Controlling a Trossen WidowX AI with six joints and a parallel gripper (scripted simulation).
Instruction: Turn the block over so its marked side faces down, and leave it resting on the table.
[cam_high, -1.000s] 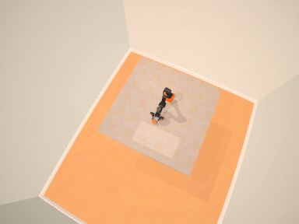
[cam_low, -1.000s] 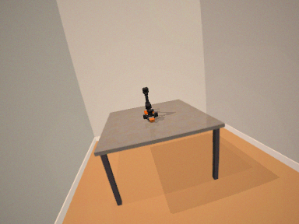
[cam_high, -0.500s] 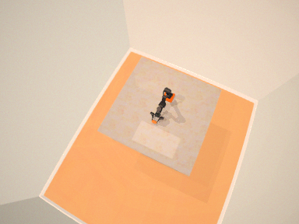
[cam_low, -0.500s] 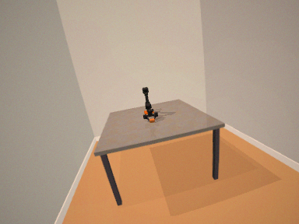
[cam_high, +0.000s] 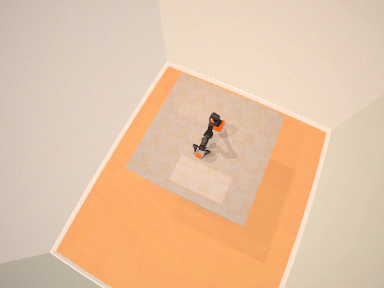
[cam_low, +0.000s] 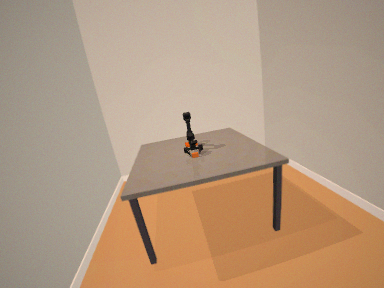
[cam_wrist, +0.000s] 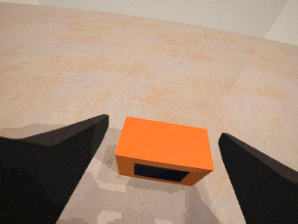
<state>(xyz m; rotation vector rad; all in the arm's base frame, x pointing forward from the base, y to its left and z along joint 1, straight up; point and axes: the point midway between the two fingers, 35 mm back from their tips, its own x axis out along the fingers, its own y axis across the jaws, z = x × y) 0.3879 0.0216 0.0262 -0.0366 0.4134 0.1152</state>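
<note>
Right now my gripper tip is 2 cm past the orange block and 1 cm above it.
</note>
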